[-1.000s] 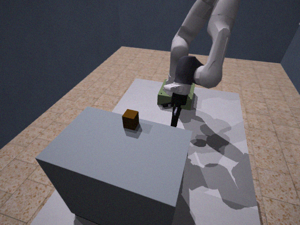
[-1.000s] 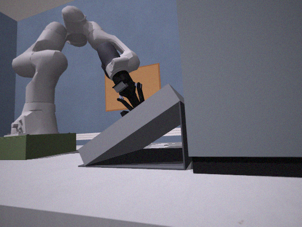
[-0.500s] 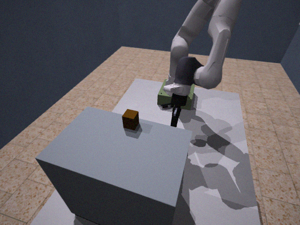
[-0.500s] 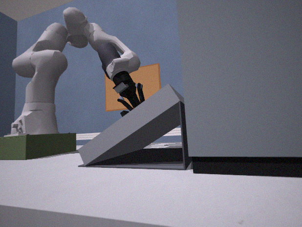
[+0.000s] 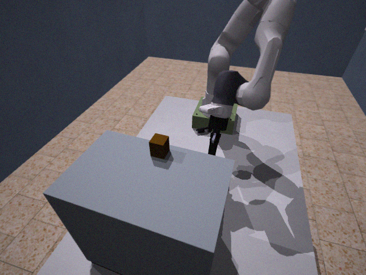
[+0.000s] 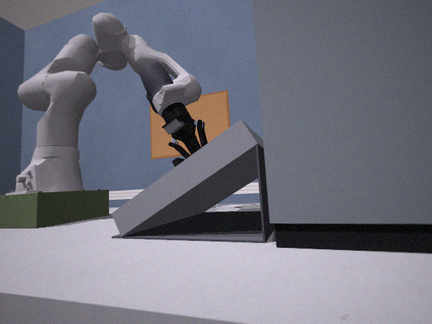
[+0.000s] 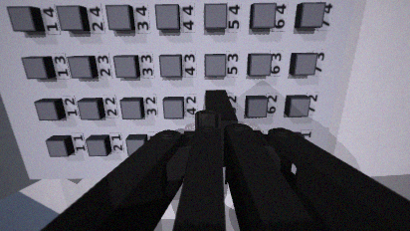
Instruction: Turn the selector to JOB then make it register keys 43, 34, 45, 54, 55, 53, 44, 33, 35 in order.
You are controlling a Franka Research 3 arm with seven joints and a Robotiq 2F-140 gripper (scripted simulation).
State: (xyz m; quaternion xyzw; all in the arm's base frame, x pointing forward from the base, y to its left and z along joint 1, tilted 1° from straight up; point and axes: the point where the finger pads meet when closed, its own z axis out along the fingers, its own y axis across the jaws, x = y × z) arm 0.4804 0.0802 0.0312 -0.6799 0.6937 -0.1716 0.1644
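My hand is 50 mm short of the key 43, 30 mm to the left of it and 20 mm above it. The rest, counted from my hand: key 53: 20 mm ahead, 30 mm to the right, 30 mm below; key 62: 10 mm behind, 50 mm below; key 54: 20 mm ahead, 70 mm to the right, 30 mm below.
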